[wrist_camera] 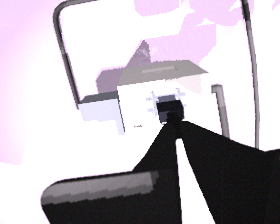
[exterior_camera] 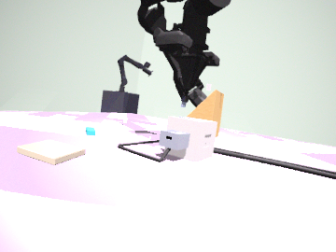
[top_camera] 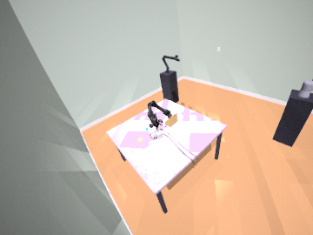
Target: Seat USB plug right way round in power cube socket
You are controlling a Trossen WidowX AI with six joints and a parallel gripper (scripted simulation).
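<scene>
Right now the dark USB plug is 20 mm below my gripper tip. From my gripper tip the other things lie so: flat tan slab: 230 mm ahead, 140 mm to the right, 130 mm below; then small cyan block: 240 mm to the right, 130 mm below, 20 mm ahead.
</scene>
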